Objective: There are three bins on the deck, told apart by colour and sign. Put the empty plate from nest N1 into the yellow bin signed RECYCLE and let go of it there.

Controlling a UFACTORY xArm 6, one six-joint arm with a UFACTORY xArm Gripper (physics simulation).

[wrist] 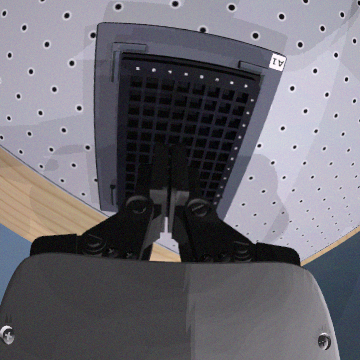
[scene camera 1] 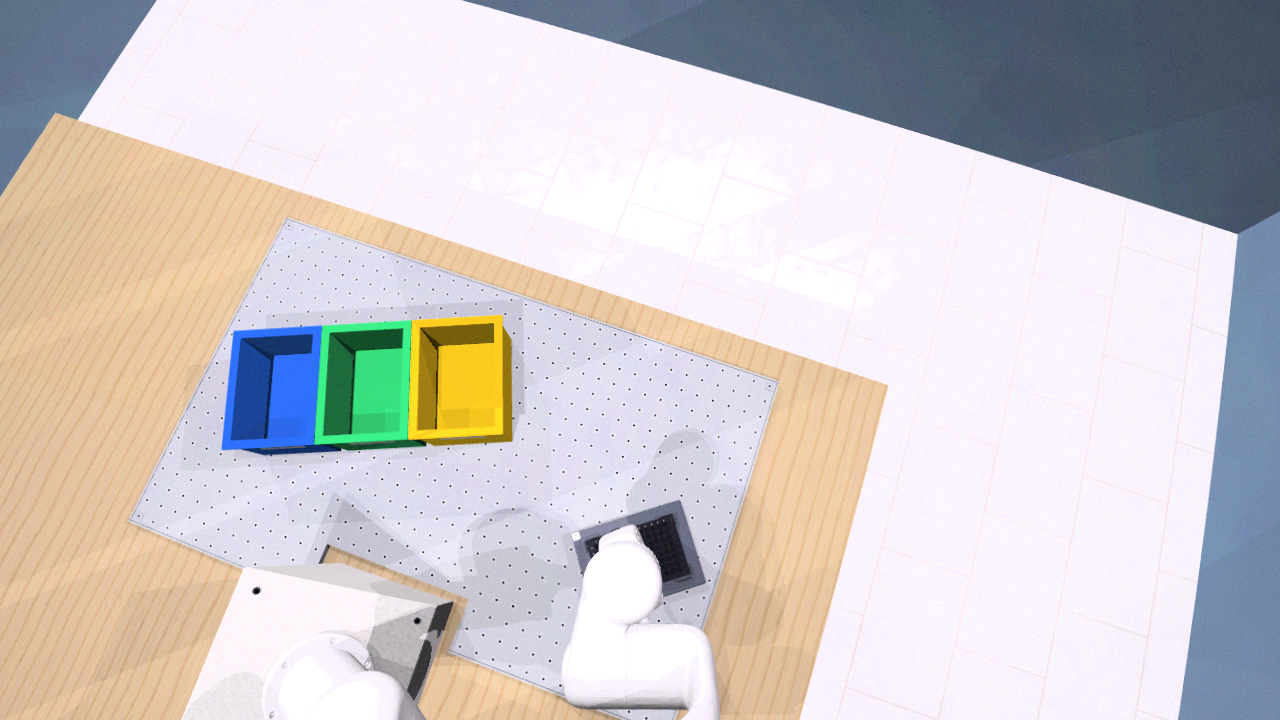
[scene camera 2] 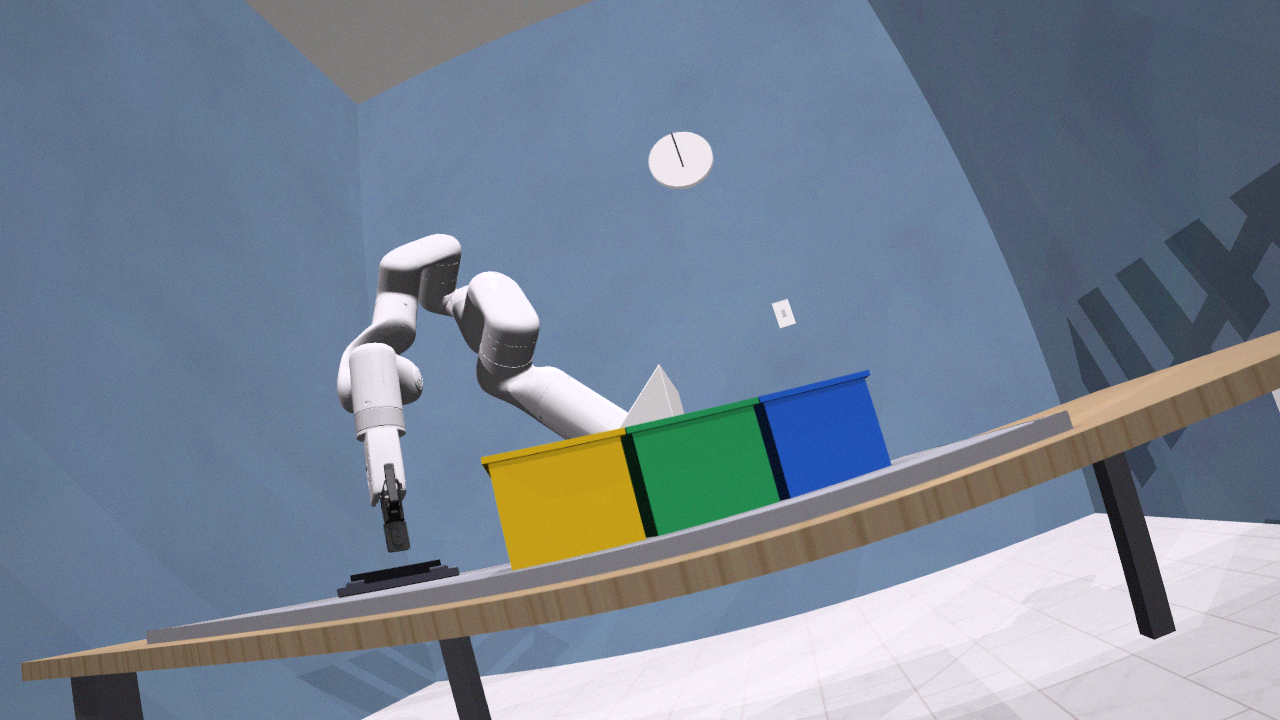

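Where they show: gripper, between the fingertips: (wrist: pixel 168 163) (scene camera 2: pixel 399 550); arm's base, origin of its link: (scene camera 1: pixel 319 685).
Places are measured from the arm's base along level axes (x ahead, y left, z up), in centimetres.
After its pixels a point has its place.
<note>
The dark well plate (scene camera 1: pixel 666 540) @[x 24.9, y -37.6, z -12.0 cm] (scene camera 2: pixel 396 570) @[x 25.4, y -32.1, z -12.4 cm] (wrist: pixel 185 107) @[x 20.0, y -30.9, z -12.0 cm] lies flat in the grey nest (scene camera 1: pixel 697 573) @[x 21.3, y -42.7, z -13.4 cm] (scene camera 2: pixel 348 591) @[x 30.2, y -37.2, z -14.0 cm] (wrist: pixel 107 100) @[x 15.9, y -33.9, z -13.4 cm], which has a white A1 tag at one corner. My gripper (scene camera 2: pixel 397 548) @[x 20.6, y -33.5, z -9.7 cm] (wrist: pixel 168 163) @[x 20.6, y -33.5, z -9.7 cm] is shut with nothing between its fingers. The fingertips are a little above the plate and cover part of it in the wrist view. In scene camera 1 the arm hides the gripper and part of the plate. The yellow bin (scene camera 1: pixel 469 385) @[x 41.5, y -4.1, z -14.0 cm] (scene camera 2: pixel 568 501) @[x 48.4, y -2.6, z -9.8 cm] stands away from the nest; its inside shows no plate. Its sign is not readable.
The green bin (scene camera 1: pixel 380 385) @[x 38.8, y 9.4, z -14.0 cm] (scene camera 2: pixel 707 470) @[x 45.3, y 9.7, z -10.0 cm] adjoins the yellow bin, and the blue bin (scene camera 1: pixel 293 389) @[x 35.6, y 22.5, z -14.0 cm] (scene camera 2: pixel 827 438) @[x 42.1, y 21.9, z -10.1 cm] stands beyond it. All are on the perforated deck (scene camera 1: pixel 572 429) @[x 38.0, y -20.9, z -14.5 cm] (wrist: pixel 35 60) @[x 9.4, y -34.5, z -14.6 cm]. The robot's pale base block (scene camera 1: pixel 232 635) @[x 5.0, y 8.0, z 7.9 cm] stands at the deck's near edge.
</note>
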